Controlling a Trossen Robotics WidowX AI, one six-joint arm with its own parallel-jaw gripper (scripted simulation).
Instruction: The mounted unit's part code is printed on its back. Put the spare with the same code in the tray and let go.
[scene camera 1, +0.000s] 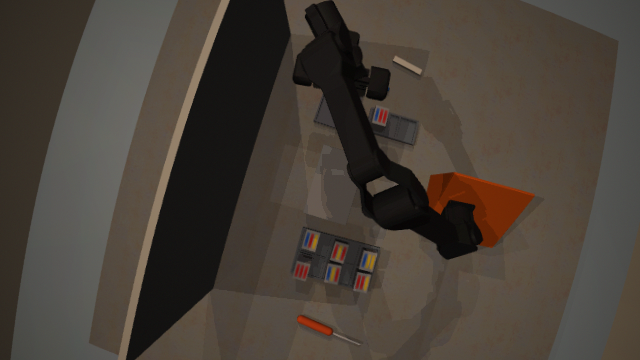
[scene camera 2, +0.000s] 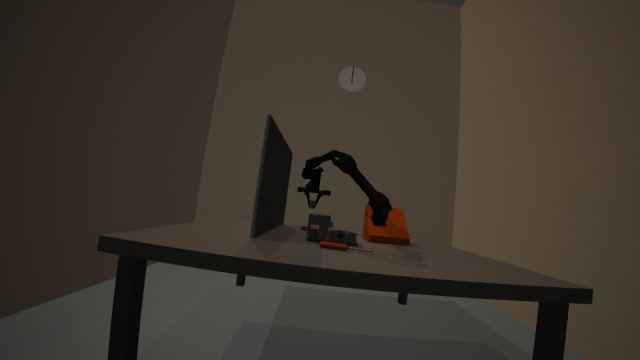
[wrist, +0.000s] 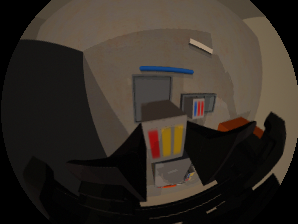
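My gripper (scene camera 1: 339, 87), also (wrist: 158, 123), holding a spare (wrist: 164, 125). Tall dark panel (scene camera 1: 211, 147), also (scene camera 2: 275, 163).
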